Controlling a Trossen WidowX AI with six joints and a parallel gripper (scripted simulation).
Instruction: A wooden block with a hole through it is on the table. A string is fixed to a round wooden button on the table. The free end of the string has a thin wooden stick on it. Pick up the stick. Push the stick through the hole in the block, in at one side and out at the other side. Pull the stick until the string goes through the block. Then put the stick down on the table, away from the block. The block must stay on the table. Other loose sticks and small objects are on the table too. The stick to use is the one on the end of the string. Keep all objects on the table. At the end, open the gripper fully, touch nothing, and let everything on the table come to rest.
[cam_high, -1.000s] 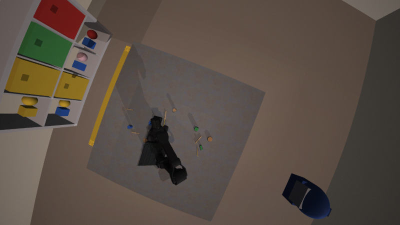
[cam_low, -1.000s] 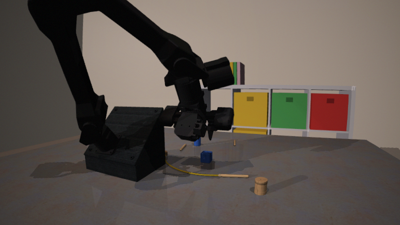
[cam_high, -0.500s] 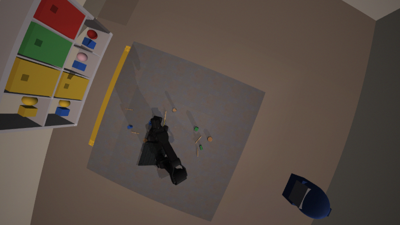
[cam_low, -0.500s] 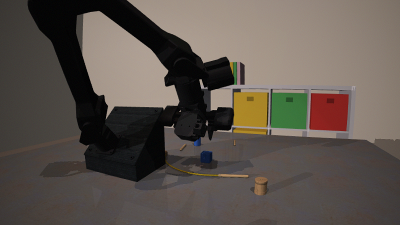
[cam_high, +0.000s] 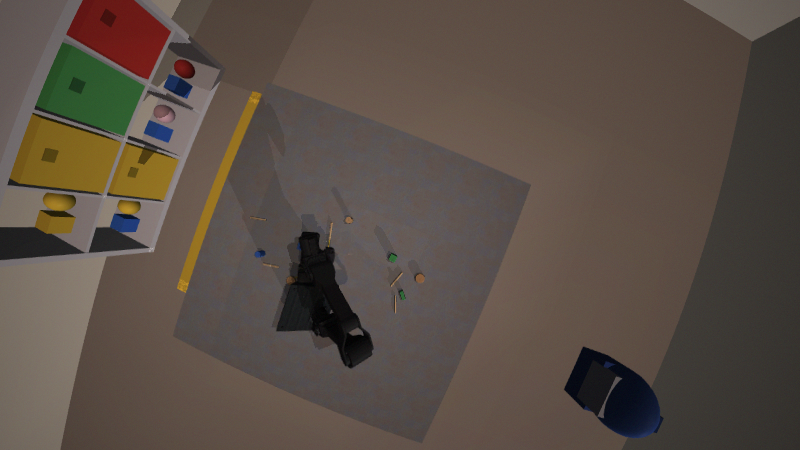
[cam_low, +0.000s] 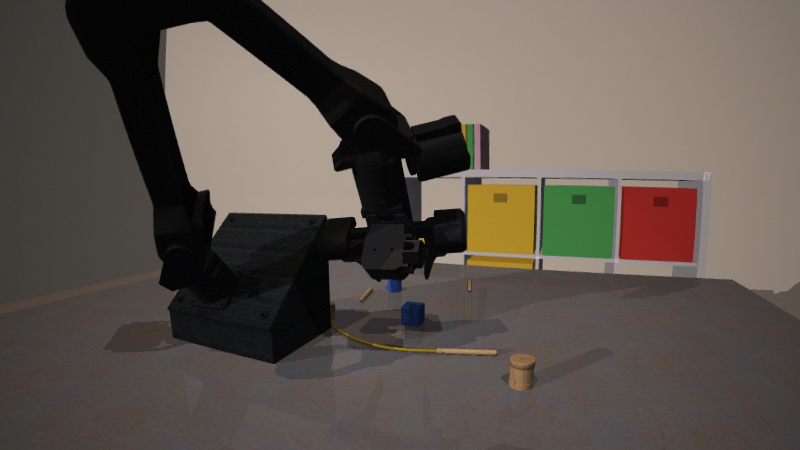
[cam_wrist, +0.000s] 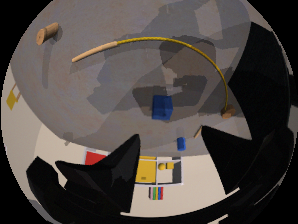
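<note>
The blue block is 70 mm below my gripper tip and 40 mm to the left of it. From my gripper tip the other things lie so: blue cylinder (210 mm to the left, 90 mm behind, 60 mm below); wooden cylinder (170 mm ahead, 120 mm to the right, 70 mm below).
</note>
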